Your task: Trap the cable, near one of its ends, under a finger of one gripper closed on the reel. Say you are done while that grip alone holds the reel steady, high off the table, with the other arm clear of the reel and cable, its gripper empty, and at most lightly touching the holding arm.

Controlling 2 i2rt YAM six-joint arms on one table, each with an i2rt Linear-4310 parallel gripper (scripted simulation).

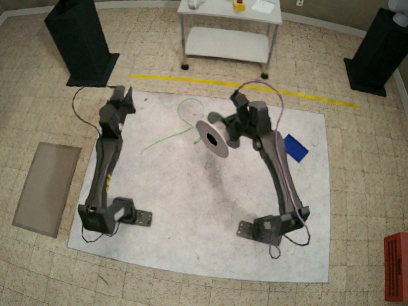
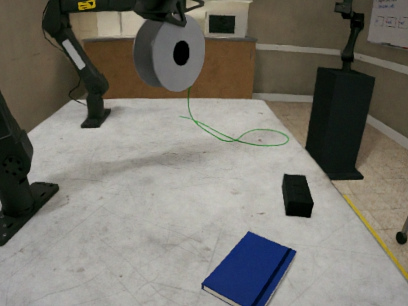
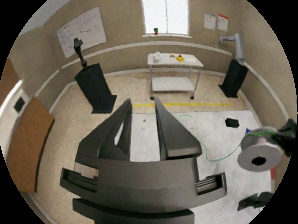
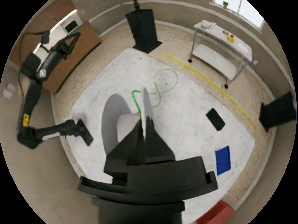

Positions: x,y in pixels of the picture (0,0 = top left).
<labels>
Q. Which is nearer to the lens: the grey reel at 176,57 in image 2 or the black block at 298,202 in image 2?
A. The black block.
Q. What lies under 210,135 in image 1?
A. A grey reel.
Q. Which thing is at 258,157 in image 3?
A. A grey reel.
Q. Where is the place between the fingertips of my right gripper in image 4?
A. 145,120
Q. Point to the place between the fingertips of my right gripper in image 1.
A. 222,119
</labels>
